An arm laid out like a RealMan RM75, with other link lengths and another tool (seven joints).
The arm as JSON. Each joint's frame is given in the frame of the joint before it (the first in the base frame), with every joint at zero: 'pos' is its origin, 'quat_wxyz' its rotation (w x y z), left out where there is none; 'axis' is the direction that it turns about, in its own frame. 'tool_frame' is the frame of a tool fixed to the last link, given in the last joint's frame.
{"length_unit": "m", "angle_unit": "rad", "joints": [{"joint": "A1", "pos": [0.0, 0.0, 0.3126], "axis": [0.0, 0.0, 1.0]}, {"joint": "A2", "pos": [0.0, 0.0, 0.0], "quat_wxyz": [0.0, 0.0, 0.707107, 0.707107], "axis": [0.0, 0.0, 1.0]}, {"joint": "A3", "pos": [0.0, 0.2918, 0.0], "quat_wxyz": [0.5, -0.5, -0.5, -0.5], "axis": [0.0, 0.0, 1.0]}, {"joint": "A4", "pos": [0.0, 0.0, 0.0], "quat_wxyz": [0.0, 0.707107, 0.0, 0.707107], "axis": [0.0, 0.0, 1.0]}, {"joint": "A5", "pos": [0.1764, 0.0, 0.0], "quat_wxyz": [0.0, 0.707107, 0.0, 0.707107], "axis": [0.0, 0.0, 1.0]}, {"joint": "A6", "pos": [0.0, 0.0, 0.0], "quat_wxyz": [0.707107, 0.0, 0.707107, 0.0], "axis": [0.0, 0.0, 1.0]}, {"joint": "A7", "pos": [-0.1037, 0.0, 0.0], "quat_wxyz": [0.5, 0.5, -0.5, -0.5], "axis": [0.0, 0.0, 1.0]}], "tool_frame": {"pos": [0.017, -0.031, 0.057], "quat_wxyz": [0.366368, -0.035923, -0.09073, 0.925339]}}
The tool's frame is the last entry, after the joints.
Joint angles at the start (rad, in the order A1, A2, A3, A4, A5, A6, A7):
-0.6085 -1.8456 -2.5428 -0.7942 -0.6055 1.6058 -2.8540
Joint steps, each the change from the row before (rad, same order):
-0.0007 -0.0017 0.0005 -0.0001 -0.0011 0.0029 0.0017
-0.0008 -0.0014 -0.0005 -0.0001 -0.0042 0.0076 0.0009
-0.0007 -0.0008 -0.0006 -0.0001 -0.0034 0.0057 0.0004
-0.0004 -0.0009 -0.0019 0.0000 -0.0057 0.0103 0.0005
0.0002 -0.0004 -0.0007 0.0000 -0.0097 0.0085 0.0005
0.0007 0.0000 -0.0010 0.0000 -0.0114 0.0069 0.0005
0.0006 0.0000 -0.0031 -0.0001 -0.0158 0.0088 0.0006
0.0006 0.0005 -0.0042 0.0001 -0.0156 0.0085 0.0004
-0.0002 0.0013 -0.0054 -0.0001 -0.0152 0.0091 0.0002
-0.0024 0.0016 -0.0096 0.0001 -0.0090 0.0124 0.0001
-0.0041 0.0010 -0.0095 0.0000 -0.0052 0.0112 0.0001
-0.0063 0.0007 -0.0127 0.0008 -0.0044 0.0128 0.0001
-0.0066 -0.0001 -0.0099 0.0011 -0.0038 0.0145 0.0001
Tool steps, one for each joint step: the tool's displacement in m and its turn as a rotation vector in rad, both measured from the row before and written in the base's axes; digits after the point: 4 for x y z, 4 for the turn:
0.0008 -0.0001 -0.0011 -0.0036 -0.0029 -0.0028
0.0016 -0.0004 -0.0013 -0.0052 -0.0083 -0.0030
0.0012 -0.0002 -0.0009 -0.0034 -0.0064 -0.0022
0.0017 -0.0007 -0.0012 -0.0055 -0.0113 -0.0024
0.0019 -0.0003 -0.0010 -0.0027 -0.0126 -0.0037
0.0018 -0.0001 -0.0007 -0.0001 -0.0130 -0.0039
0.0026 0.0002 -0.0006 0.0020 -0.0185 -0.0053
0.0025 0.0002 -0.0003 0.0032 -0.0185 -0.0048
0.0026 0.0005 0.0003 0.0041 -0.0183 -0.0053
0.0027 0.0005 0.0006 0.0017 -0.0170 -0.0043
0.0028 0.0008 0.0005 0.0006 -0.0138 -0.0047
0.0036 0.0013 0.0004 0.0006 -0.0164 -0.0057
0.0039 0.0009 -0.0004 -0.0040 -0.0159 -0.0067

